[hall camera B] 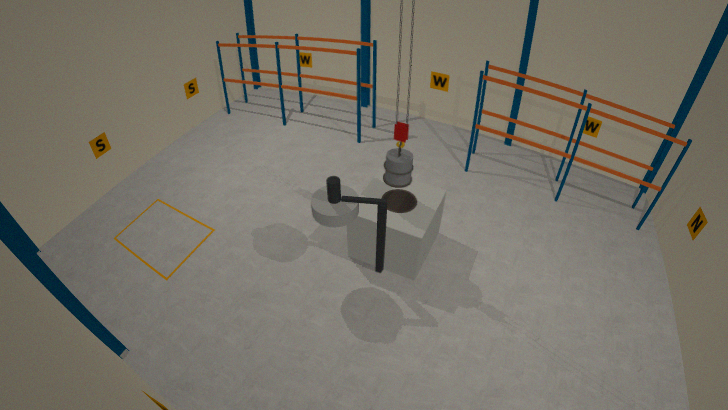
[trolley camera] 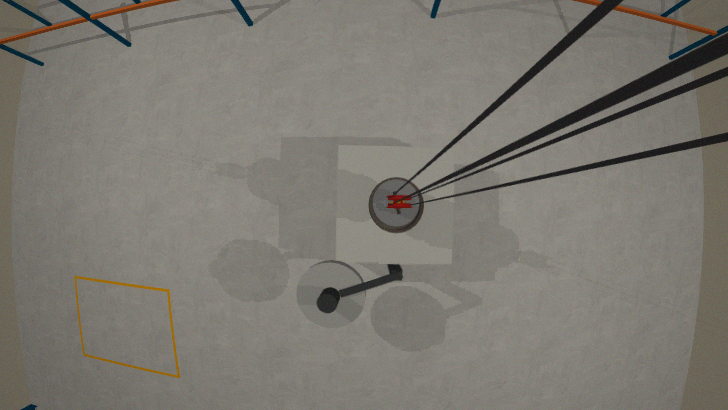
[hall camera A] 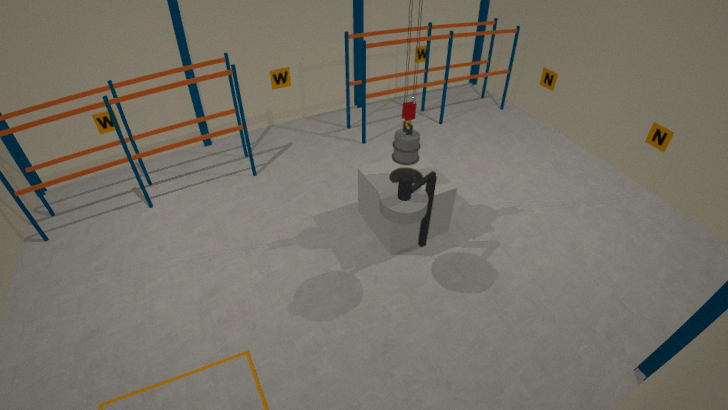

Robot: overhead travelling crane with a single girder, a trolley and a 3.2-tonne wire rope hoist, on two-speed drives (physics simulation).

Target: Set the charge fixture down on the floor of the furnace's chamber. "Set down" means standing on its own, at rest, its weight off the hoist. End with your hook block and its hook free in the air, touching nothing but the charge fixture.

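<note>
The charge fixture, a grey drum with darker rings, hangs upright from my hook under the red hook block. The furnace is a pale box with a round, brown-rimmed opening in its top. In both hall views a gap shows between the fixture's bottom and the opening. In the trolley view the fixture lies over the opening, with brown rim showing around it. The chamber floor is hidden.
The round grey lid is swung aside on a black arm and post beside the furnace. Blue and orange racks stand along the west wall. A yellow outline marks the floor.
</note>
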